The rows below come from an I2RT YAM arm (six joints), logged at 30 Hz.
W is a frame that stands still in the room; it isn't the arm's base.
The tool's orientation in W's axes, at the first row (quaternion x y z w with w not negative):
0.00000, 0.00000, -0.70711, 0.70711
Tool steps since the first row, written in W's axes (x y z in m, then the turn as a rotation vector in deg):
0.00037, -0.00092, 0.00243, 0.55, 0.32, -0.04
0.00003, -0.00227, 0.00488, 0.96, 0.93, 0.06
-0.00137, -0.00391, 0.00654, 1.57, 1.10, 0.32
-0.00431, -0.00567, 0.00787, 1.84, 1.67, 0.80
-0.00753, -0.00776, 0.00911, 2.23, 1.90, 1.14
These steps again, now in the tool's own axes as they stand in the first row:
0.00092, 0.00037, 0.00243, -0.32, 0.55, -0.04
0.00227, 0.00003, 0.00488, -0.93, 0.96, 0.06
0.00391, -0.00137, 0.00654, -1.10, 1.57, 0.32
0.00567, -0.00431, 0.00787, -1.67, 1.84, 0.80
0.00776, -0.00753, 0.00911, -1.90, 2.23, 1.14

